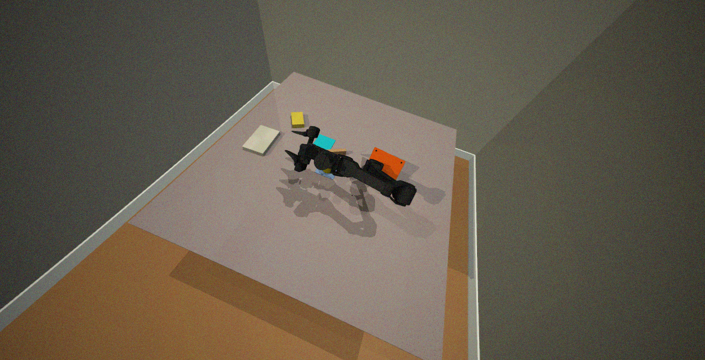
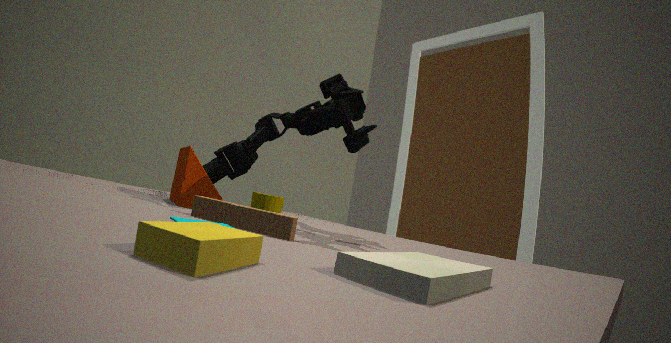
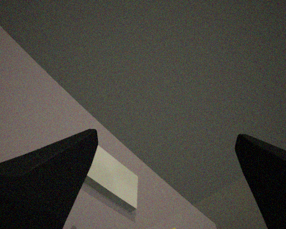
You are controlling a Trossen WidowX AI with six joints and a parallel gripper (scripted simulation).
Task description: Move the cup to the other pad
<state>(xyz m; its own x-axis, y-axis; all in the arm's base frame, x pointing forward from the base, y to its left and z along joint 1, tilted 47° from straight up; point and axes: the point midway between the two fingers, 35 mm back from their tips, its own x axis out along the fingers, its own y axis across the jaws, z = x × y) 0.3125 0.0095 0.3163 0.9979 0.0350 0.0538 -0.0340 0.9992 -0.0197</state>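
My gripper tip is now 12 cm past the cup, 15 cm to the left of it and 26 cm above it. The rest, counted from my gripper tip: wooden block 6 cm behind, 22 cm to the right, 28 cm below; red marble 10 cm behind, 15 cm to the right, 28 cm below; light blue pad 11 cm behind, 15 cm to the right, 30 cm below.
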